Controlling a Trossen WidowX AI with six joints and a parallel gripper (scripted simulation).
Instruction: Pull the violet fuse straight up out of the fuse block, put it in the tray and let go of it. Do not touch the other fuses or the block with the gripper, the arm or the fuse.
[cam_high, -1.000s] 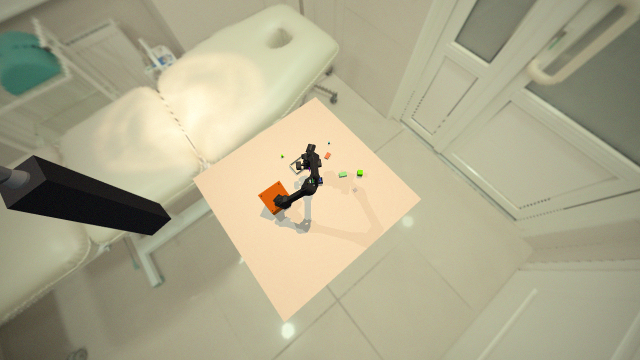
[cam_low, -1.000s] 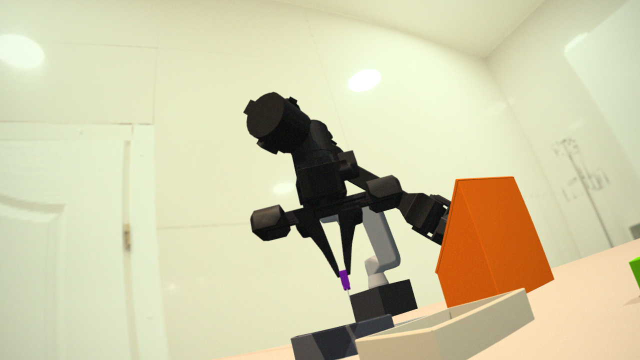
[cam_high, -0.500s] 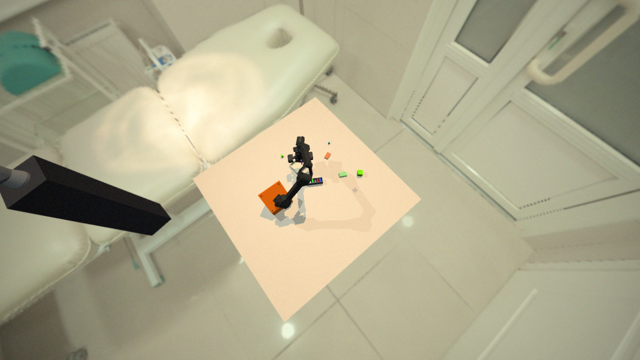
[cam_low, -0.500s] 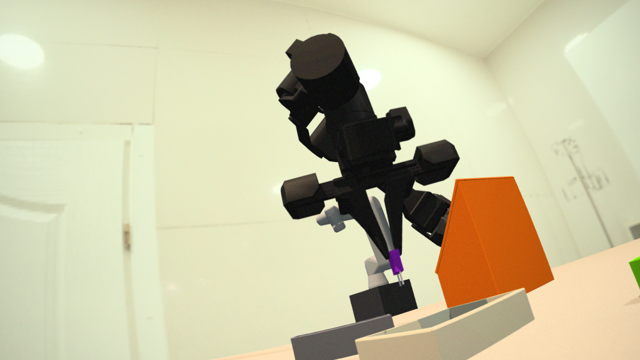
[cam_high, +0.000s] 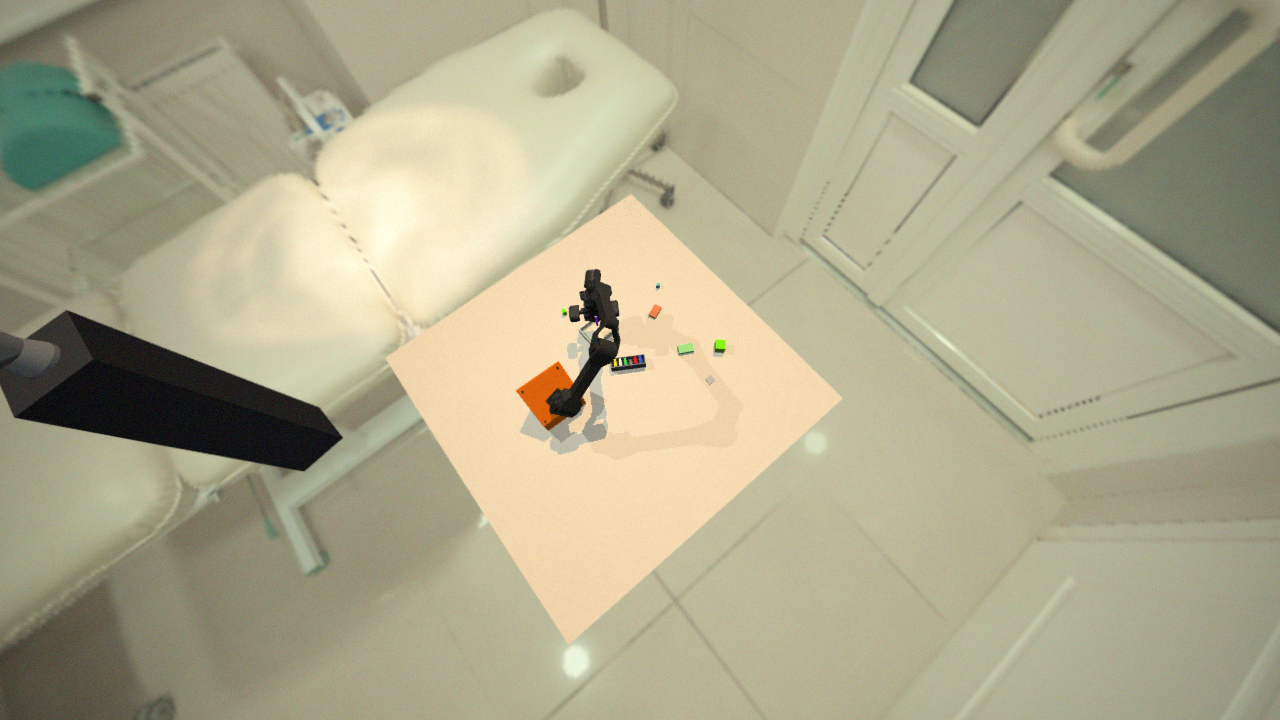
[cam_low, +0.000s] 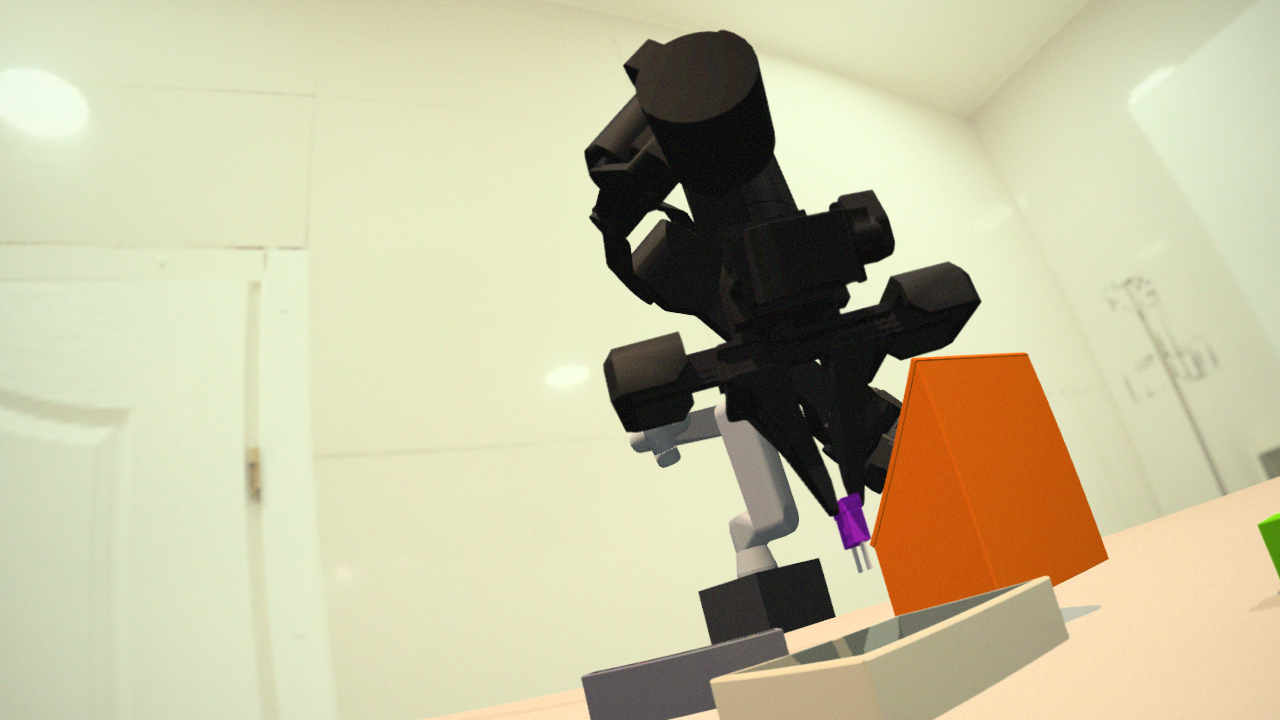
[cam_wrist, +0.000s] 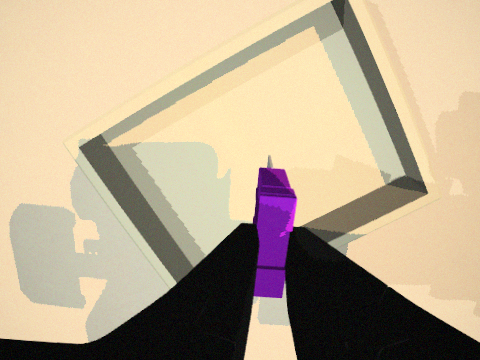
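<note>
Right now my gripper tip is 9 cm above the pale tray. From my gripper tip the other things lie so: orange block (22 cm ahead, 11 cm to the right, 8 cm below); then teal bit (32 cm ahead, 8 cm below, 4 cm to the right); then flat green piece (32 cm to the right, 18 cm ahead, 8 cm below).
</note>
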